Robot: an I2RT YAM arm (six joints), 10 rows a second.
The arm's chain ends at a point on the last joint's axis. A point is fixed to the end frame.
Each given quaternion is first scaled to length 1.
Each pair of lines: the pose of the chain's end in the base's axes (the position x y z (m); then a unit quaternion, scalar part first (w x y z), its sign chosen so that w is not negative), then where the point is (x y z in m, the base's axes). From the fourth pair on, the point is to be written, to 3 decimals.
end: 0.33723, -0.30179, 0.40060, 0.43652, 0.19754, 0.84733, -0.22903
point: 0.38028 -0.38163 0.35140
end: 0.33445, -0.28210, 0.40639, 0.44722, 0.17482, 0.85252, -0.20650
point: 0.38318 -0.35813 0.35646
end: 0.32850, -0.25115, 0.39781, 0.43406, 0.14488, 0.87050, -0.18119
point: 0.38052 -0.32194 0.34367
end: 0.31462, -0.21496, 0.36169, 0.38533, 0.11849, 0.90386, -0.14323
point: 0.365 -0.278 0.297
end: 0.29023, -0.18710, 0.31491, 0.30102, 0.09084, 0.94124, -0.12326
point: 0.330 -0.245 0.239
